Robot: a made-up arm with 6 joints. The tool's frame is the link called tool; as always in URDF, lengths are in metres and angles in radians.
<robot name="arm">
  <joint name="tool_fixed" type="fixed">
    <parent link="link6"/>
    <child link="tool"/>
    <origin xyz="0 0 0" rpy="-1.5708 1.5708 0"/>
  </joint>
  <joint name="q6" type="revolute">
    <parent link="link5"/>
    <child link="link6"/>
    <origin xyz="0 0 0.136" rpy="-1.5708 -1.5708 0"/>
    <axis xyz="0 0 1"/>
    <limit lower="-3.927" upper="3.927"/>
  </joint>
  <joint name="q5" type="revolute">
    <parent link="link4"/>
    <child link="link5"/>
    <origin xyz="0 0 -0.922" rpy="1.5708 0 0"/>
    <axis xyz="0 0 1"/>
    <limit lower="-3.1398" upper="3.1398"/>
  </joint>
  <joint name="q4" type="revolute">
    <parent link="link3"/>
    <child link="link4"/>
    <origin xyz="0 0 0" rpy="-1.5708 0 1.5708"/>
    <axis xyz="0 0 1"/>
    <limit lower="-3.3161" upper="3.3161"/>
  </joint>
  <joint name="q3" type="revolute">
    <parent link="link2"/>
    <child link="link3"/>
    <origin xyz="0 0.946 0" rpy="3.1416 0 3.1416"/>
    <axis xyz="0 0 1"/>
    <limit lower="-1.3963" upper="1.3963"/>
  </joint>
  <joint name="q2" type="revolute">
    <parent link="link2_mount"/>
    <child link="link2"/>
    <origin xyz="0 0 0" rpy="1.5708 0 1.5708"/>
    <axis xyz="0 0 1"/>
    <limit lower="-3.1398" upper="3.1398"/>
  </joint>
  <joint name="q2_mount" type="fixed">
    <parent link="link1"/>
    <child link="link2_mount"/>
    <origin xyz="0 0 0" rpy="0 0 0"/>
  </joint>
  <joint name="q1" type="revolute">
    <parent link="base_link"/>
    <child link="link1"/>
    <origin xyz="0 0 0.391" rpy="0 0 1.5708"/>
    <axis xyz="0 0 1"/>
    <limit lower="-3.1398" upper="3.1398"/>
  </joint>
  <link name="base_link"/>
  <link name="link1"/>
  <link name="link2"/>
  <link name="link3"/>
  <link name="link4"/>
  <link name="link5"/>
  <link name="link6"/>
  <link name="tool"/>
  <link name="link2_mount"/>
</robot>
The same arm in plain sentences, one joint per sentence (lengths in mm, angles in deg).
The arm has six revolute joints in a row. What follows holds with every joint at zero, and every direction is one of the base frame's. Joint 1 lies 391.0 mm along +z from the base frame's origin and turns about +z, from -179.90 to 179.90 deg. Joint 2 lies at the same point as joint 1 and turns about +y, from -179.90 to 179.90 deg. Joint 3 lies 946.0 mm along +z from joint 2 and turns about -y, from -80.00 to 80.00 deg. Joint 4 lies at the same point as joint 3 and turns about -x, from -190.00 to 190.00 deg. Joint 5 lies 922.0 mm along +x from joint 4 and turns about -y, from -179.90 to 179.90 deg. Joint 6 lies 136.0 mm along -y from joint 5 and turns about -x, from -225.00 to 225.00 deg. The tool frame, which is the frame that the pose is given for, lies at the same point as joint 6; its axes are the base frame's turned by roll 0.00, pitch 0.00 and yaw 0.00 deg (as in URDF: about the fixed x, then y, then z).
